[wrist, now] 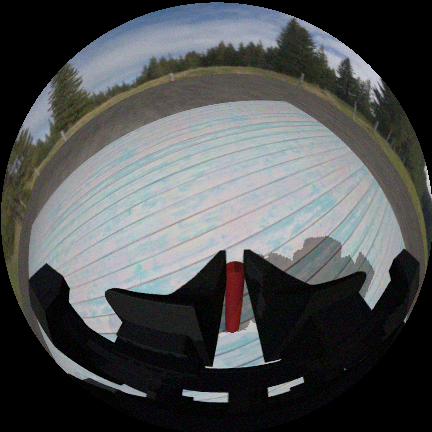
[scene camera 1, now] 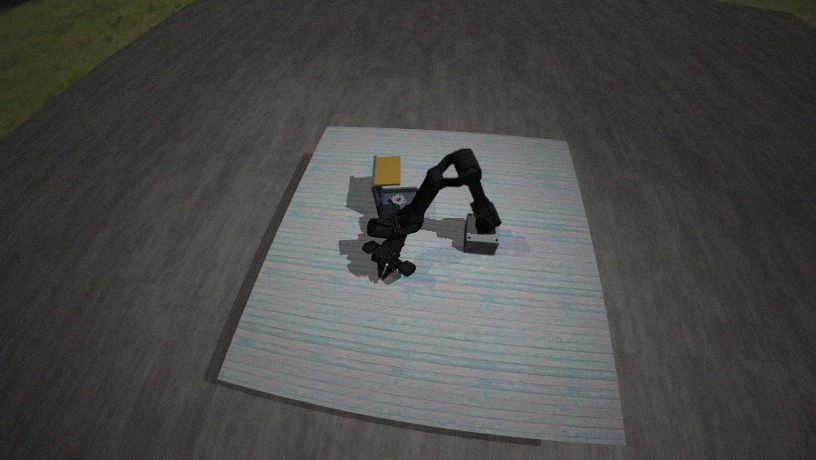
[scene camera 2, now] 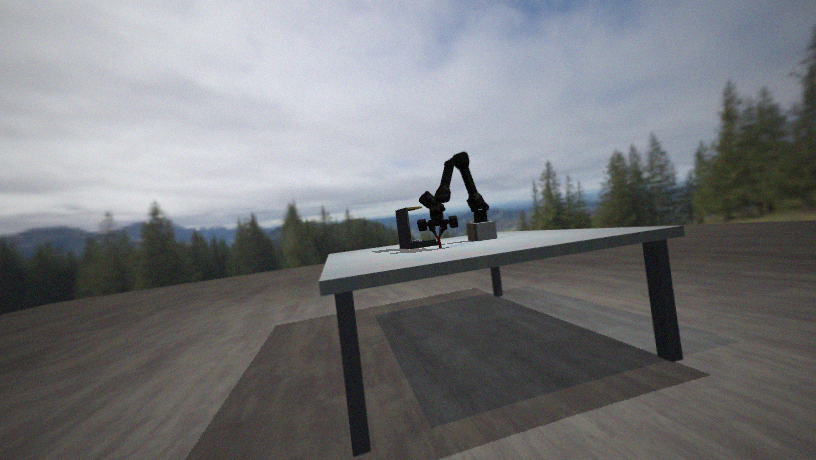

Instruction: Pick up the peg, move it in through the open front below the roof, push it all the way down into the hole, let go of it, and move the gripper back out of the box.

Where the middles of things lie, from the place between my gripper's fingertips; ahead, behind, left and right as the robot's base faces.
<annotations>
Right now my hand is 20 mm past the red peg [wrist: 234, 284], 30 mm to the left of it and 30 mm above it. From my hand the other things lie so: yellow roof [scene camera 1: 387, 172] (20 mm behind, 350 mm to the right, 160 mm above); box [scene camera 1: 381, 195] (50 mm behind, 350 mm to the right, 50 mm above).
</annotations>
